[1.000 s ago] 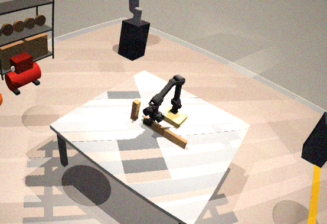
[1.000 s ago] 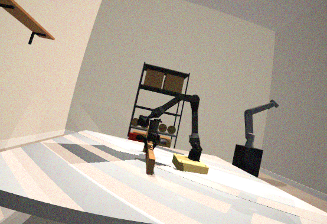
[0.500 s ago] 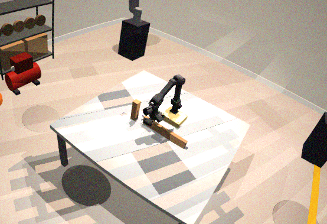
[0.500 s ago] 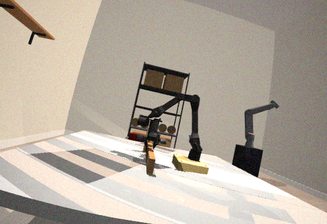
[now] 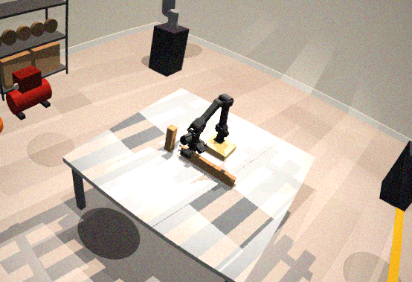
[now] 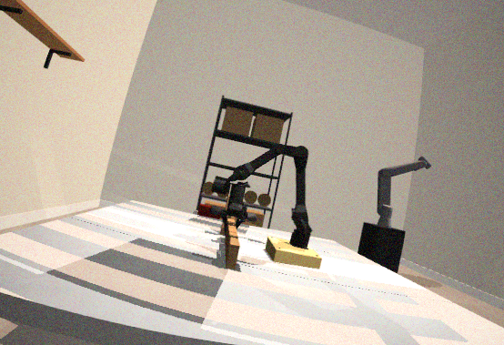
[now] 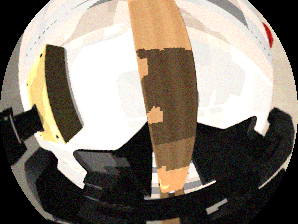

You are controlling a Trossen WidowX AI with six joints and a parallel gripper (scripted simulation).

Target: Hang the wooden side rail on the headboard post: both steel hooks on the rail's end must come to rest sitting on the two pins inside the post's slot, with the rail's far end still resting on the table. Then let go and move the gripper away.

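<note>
Now: the wooden headboard post 170 mm to the right of my gripper tip and 50 mm above it.
</note>
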